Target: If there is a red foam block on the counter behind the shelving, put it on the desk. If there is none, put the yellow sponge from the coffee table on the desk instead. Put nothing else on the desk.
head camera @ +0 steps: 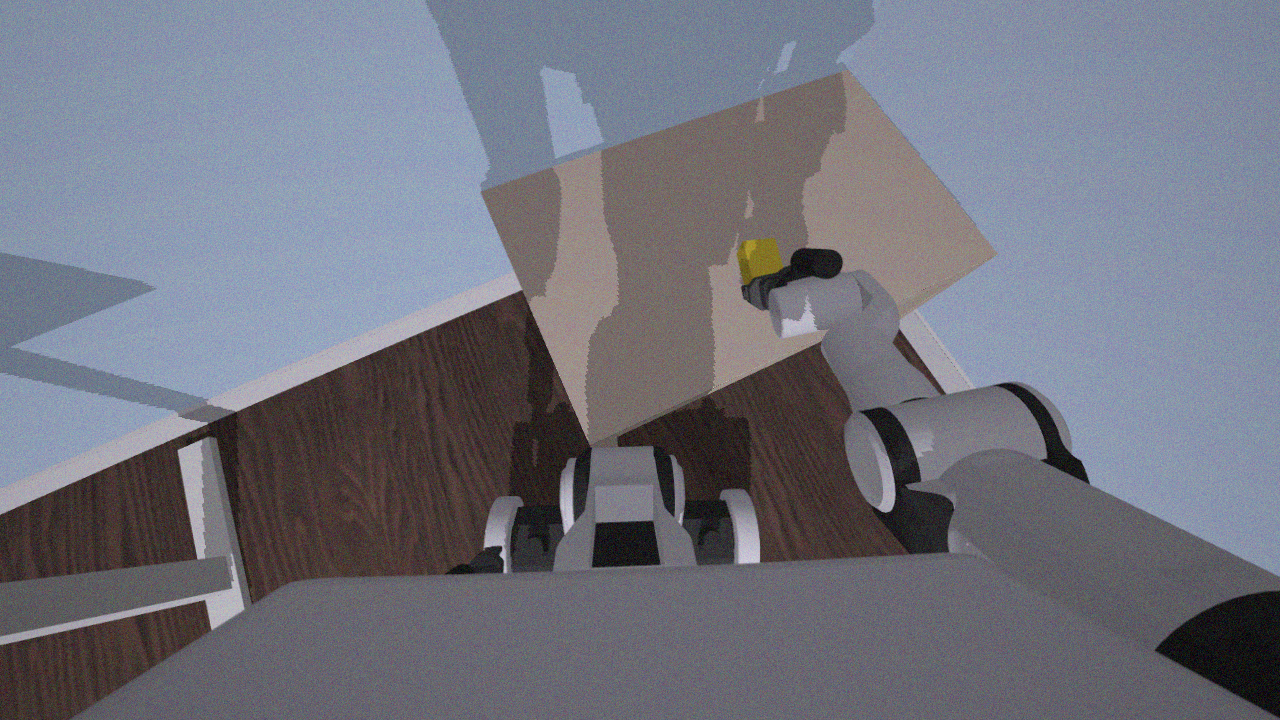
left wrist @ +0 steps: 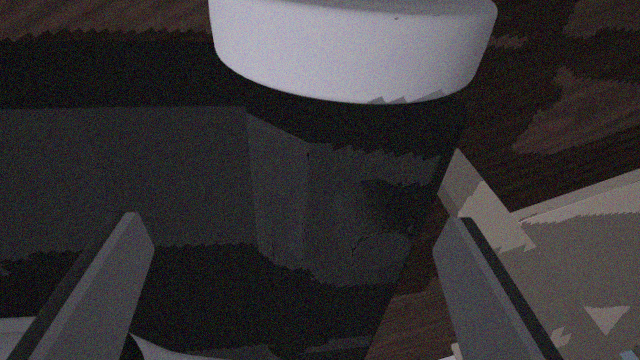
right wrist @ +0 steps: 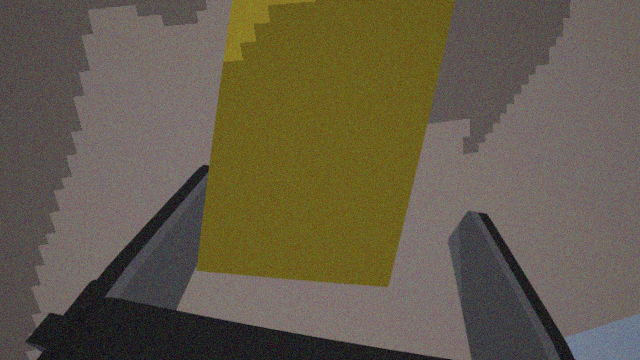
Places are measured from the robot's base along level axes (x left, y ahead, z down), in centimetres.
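Pixels of known places: left gripper, between the fingertips: (left wrist: 298, 233); right gripper, between the fingertips: (right wrist: 340, 205).
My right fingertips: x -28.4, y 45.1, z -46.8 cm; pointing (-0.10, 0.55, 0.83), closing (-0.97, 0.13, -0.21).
Observation:
Behind a point stands the place of what it marks.
The yellow sponge (head camera: 760, 257) @(x -25.6, y 49.1, z -49.6 cm) (right wrist: 320, 150) @(x -26.4, y 47.1, z -49.6 cm) is on the beige coffee table (head camera: 662, 223) @(x -8.7, y 59.6, z -45.1 cm) (right wrist: 550, 200) @(x -41.1, y 48.2, z -45.1 cm), towards its right side in the head view. My right gripper (head camera: 759, 286) @(x -28.4, y 45.1, z -46.8 cm) (right wrist: 340, 205) @(x -28.4, y 45.1, z -46.8 cm) is open at the sponge's near end. In the right wrist view the sponge shows between the finger lines, close against the left finger, with a gap to the right finger. My left gripper (left wrist: 298, 233) @(x 23.7, y -5.2, z -28.2 cm) is open and empty, low beside my own base. No red foam block, counter, shelving or desk can be made out.
My wheeled base (head camera: 623, 510) stands at the table's near corner, and its white wheel cover (left wrist: 350, 55) is close to the left gripper. A white frame (head camera: 210, 528) stands at the lower left over the dark wood floor (head camera: 375, 465) @(x 63.9, y 18.7, z -0.1 cm). Pale blue floor (head camera: 268, 179) @(x 55.4, y 57.7, z -60.1 cm) lies beyond a white strip.

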